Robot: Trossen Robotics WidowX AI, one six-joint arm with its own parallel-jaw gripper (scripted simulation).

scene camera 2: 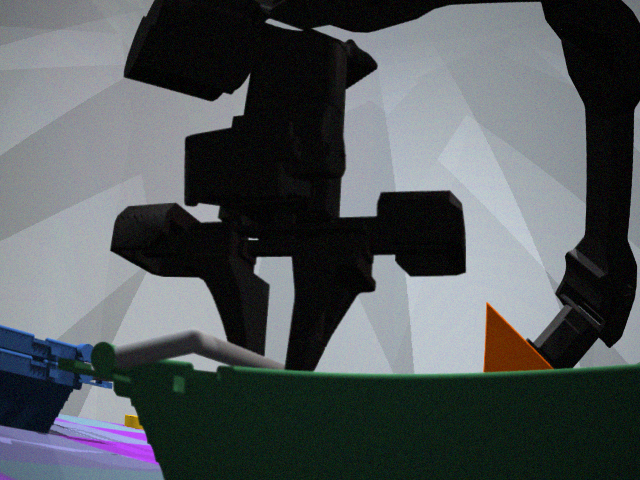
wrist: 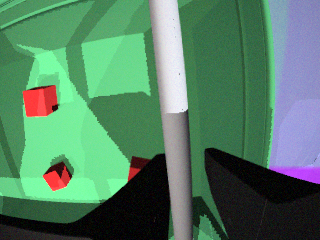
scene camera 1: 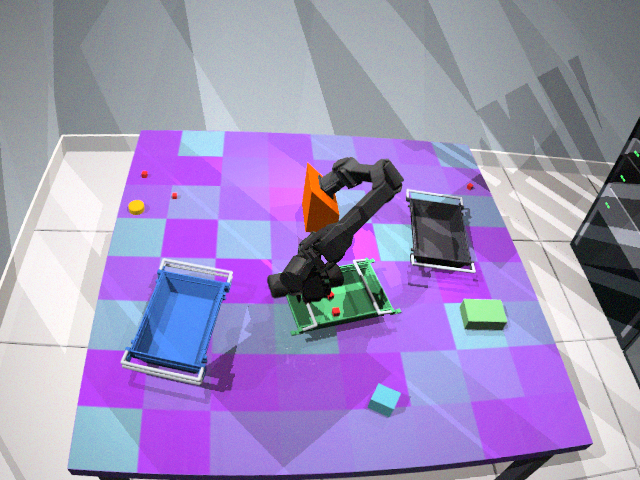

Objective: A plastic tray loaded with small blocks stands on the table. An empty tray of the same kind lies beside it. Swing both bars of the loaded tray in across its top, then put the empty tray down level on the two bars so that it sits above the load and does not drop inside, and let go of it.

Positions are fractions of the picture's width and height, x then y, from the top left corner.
Scene:
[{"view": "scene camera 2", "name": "wire bar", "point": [0.30, 0.71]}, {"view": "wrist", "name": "my gripper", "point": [0.58, 0.67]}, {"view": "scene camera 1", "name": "my gripper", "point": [0.47, 0.63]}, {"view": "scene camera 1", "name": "black tray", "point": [0.69, 0.50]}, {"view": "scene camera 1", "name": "green block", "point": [0.76, 0.66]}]

